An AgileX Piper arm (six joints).
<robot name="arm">
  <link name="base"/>
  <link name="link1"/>
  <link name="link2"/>
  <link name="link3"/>
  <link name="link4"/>
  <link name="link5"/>
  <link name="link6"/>
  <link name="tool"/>
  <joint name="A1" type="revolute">
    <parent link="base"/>
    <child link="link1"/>
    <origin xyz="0 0 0.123"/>
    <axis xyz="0 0 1"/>
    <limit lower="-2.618" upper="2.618"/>
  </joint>
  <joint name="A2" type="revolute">
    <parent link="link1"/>
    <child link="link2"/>
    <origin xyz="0 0 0"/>
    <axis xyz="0 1 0"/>
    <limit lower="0" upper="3.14"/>
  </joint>
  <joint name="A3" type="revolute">
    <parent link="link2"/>
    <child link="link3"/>
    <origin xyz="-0.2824 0 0.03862"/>
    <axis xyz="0 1 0"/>
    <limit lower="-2.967" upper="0"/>
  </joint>
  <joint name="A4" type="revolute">
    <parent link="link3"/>
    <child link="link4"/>
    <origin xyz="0.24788 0 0.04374"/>
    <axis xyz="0.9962 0 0.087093"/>
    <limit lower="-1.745" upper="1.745"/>
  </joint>
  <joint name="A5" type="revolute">
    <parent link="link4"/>
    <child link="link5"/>
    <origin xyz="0 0 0"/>
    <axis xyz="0 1 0"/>
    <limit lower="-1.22" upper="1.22"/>
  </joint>
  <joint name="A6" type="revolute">
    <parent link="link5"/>
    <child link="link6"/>
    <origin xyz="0.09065 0 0.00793"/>
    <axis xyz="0.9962 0 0.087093"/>
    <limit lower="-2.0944" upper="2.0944"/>
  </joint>
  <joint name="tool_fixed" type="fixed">
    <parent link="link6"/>
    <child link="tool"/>
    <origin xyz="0 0 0" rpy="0 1.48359 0"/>
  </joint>
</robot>
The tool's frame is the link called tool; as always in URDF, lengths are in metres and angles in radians.
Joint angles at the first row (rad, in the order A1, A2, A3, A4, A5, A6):
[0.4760 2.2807 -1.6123 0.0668 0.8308 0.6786]
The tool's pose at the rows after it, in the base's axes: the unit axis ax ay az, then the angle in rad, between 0 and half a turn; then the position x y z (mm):
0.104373, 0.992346, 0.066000, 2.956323, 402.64, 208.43, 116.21
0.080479, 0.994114, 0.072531, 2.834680, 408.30, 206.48, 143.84
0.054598, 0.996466, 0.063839, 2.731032, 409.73, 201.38, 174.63
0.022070, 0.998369, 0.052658, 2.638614, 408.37, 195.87, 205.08
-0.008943, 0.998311, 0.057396, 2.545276, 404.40, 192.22, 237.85
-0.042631, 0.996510, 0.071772, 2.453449, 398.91, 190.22, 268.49
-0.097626, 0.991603, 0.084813, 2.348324, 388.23, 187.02, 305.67
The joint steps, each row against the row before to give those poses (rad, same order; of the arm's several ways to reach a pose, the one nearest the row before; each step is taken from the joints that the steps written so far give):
[0.0000 -0.0280 -0.0001 -0.0551 -0.0404 -0.0003]
[0.0000 -0.0576 0.0001 -0.0701 -0.0514 -0.0043]
[0.0000 -0.0653 -0.0001 -0.0871 -0.0125 0.0000]
[0.0000 -0.0651 0.0000 -0.0729 -0.0038 -0.0252]
[0.0000 -0.0699 0.0000 -0.0301 -0.0199 -0.0479]
[0.0000 -0.0648 0.0000 0.0022 -0.0362 -0.0697]
[0.0000 -0.0811 0.0001 0.0269 -0.0359 -0.1279]

